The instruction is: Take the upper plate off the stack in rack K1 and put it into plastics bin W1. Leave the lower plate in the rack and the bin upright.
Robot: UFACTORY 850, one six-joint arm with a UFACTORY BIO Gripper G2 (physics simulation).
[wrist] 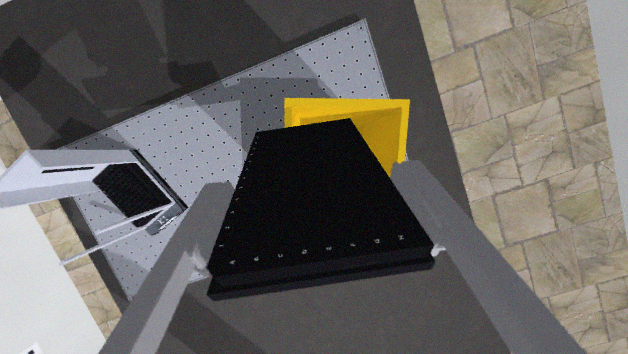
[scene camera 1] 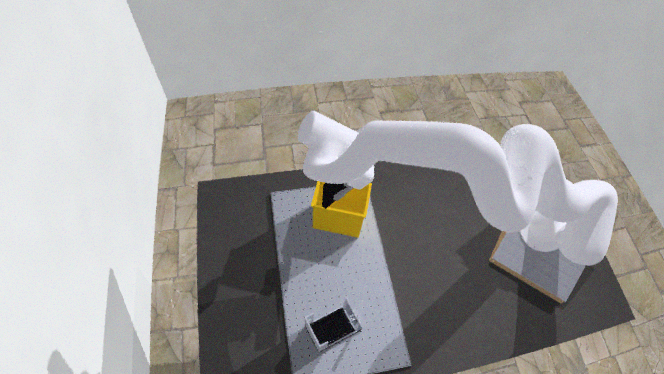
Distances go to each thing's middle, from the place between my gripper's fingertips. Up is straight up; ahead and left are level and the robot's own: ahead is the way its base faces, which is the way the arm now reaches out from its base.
My hand is 19 cm above the yellow plastics bin W1 [scene camera 1: 345, 216], 3 cm past it and 2 cm to the left of it.
